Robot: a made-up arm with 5 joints.
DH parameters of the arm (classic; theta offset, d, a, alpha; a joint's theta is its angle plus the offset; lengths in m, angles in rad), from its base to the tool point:
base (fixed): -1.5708 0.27 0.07 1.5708
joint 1: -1.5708 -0.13 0 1.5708
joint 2: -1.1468 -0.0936 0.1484 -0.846
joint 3: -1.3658 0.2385 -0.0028 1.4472
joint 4: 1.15 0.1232 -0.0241 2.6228
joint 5: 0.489 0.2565 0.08 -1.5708
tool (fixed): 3.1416 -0.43 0 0
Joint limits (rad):
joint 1: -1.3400..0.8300
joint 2: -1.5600..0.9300
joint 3: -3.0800..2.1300
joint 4: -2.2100..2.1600
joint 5: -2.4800..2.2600
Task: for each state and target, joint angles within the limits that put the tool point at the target. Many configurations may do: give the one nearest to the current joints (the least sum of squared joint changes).
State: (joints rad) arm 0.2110 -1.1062 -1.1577 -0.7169 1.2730
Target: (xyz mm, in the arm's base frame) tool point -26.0 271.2 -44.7
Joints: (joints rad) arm 0.1403 -0.5300 -1.3929 0.0551 1.2608
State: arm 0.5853 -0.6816 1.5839 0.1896 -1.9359
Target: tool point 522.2 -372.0 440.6
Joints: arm 0.4681 -0.5975 2.0203 0.8102 -2.3523
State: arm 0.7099 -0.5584 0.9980 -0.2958 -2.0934
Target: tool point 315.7 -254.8 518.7
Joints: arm 0.5071 -0.1649 0.9848 0.0846 -2.3074
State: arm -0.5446 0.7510 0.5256 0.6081 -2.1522
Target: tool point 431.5 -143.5 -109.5
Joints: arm -0.1705 0.7636 0.9446 0.8825 -2.1936
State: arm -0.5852 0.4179 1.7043 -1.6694 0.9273
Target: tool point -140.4 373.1 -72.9
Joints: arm -1.0985 0.8787 1.6302 -0.9604 0.5299
